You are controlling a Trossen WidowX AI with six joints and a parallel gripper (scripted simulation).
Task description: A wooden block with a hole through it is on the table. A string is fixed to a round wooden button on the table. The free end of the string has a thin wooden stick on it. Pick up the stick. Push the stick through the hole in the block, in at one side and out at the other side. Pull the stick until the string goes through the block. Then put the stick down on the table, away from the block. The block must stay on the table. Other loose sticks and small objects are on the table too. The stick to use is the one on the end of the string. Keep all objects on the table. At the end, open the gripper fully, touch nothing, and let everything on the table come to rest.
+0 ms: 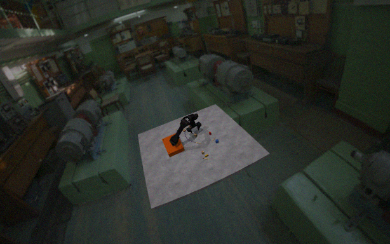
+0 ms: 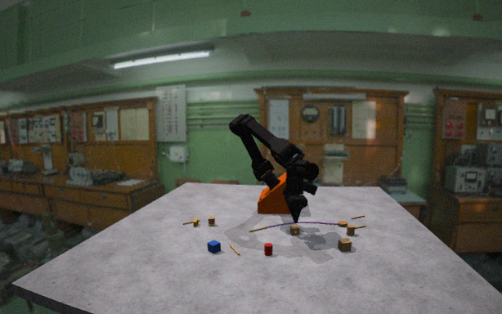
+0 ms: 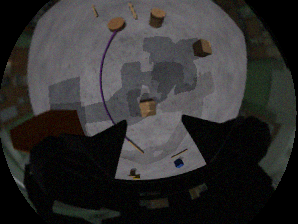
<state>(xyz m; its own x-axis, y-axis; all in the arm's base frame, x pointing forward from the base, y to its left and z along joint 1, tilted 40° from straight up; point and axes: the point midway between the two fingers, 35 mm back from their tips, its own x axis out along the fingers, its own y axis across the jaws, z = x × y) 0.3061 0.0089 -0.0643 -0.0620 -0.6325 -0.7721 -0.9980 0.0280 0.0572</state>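
My gripper tip is 60 mm past the thin wooden stick, 120 mm to the left of it and 60 mm above it. Round my gripper tip: blue cube: 130 mm ahead, 270 mm to the right, 50 mm below; red cylinder: 150 mm ahead, 100 mm to the right, 50 mm below; round wooden button: 70 mm behind, 210 mm to the left, 60 mm below.
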